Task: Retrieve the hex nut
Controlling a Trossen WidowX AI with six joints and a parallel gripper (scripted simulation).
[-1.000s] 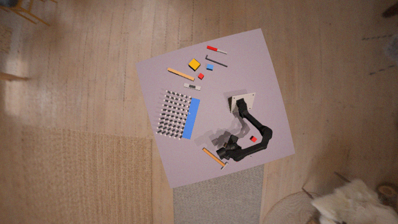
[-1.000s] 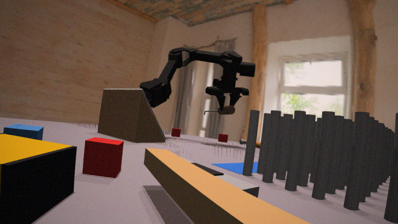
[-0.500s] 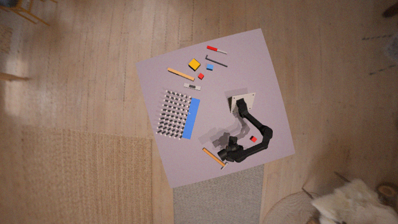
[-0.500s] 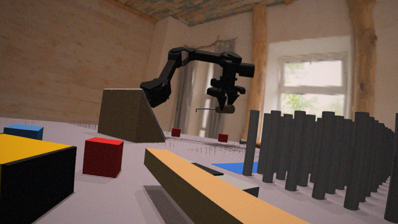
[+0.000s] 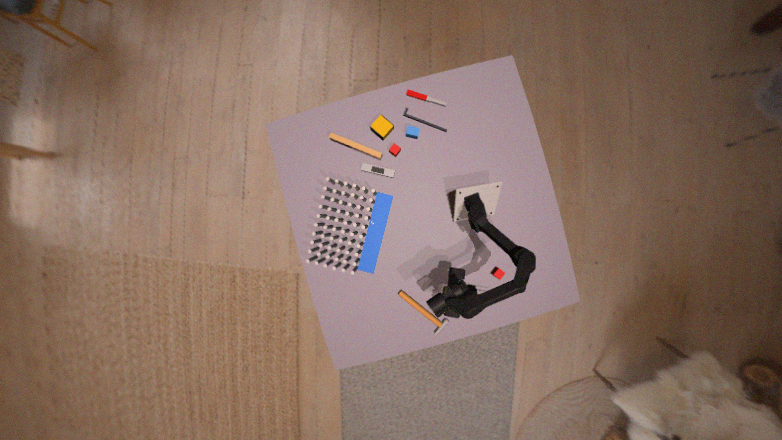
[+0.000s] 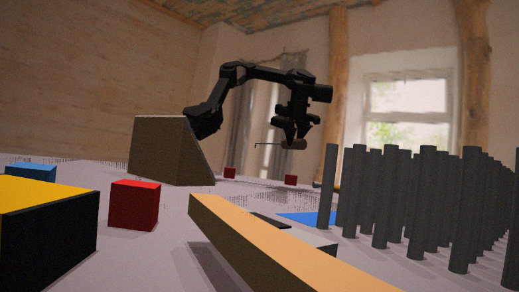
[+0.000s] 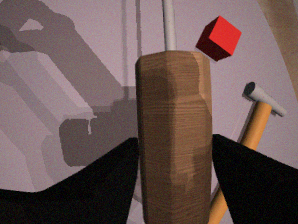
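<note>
Now: gripper tip 90 mm past the wooden-handled file and 50 mm to the right of it. Also, from my gripper tip: blue taped strip 240 mm ahead, 350 mm to the right, 150 mm below; then hex nut 240 mm ahead, 400 mm to the right, 140 mm below; then grey bar 120 mm ahead, 620 mm to the right, 130 mm below.
</note>
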